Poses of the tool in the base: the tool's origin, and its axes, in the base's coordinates. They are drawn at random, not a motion.
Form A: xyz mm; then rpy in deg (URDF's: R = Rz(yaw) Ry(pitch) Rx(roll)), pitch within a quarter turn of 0, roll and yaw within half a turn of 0.
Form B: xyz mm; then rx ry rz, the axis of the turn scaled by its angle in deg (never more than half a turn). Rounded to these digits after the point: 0 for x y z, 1 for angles.
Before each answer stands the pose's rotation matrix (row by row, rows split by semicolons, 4 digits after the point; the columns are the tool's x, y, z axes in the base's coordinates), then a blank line. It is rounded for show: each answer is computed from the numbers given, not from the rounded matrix.
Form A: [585 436 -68 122.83 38.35 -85.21]
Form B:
0.0655 -0.4967 -0.8654; -0.7815 -0.5648 0.2650; -0.6205 0.6590 -0.4252

[585 436 -68 118.8 -73.9 -85.9]
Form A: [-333 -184 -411 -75.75 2.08 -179.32]
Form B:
-0.9993 0.0381 0.0026; -0.0119 -0.2457 -0.9693; -0.0363 -0.9686 0.2460

[-333 -184 -411 1.9 109.4 -140.6]
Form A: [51 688 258 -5.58 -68.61 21.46]
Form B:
0.3394 -0.2799 -0.8980; 0.1334 0.9594 -0.2485; 0.9311 -0.0355 0.3630

[51 688 258 8.0 -68.5 15.5]
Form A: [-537 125 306 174.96 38.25 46.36]
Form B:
0.5420 0.7584 -0.3620; 0.5683 -0.6481 -0.5069; -0.6191 0.0690 -0.7823

[-537 125 306 140.6 62.7 -46.4]
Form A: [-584 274 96 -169.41 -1.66 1.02]
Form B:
0.9994 0.0228 0.0252; 0.0178 -0.9827 0.1843; 0.0290 -0.1837 -0.9826

[-584 274 96 -169.4 -1.7 -2.3]
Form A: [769 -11 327 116.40 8.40 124.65]
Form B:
-0.5625 0.2914 0.7738; 0.8138 0.3604 0.4558; -0.1461 0.8861 -0.4399

[769 -11 327 54.7 116.9 66.4]
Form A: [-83 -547 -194 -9.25 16.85 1.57]
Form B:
0.9567 -0.0736 0.2816; 0.0262 0.9853 0.1685; -0.2899 -0.1538 0.9446

[-83 -547 -194 -9.4 16.7 2.9]
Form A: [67 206 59 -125.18 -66.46 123.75]
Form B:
-0.2219 0.0627 -0.9731; 0.3321 0.9431 -0.0149; 0.9168 -0.3264 -0.2301

[67 206 59 -16.9 -102.3 14.6]
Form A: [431 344 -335 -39.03 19.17 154.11]
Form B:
-0.8497 -0.1532 -0.5045; 0.4124 -0.7891 -0.4551; -0.3284 -0.5948 0.7337

[431 344 -335 -37.2 -47.0 150.8]
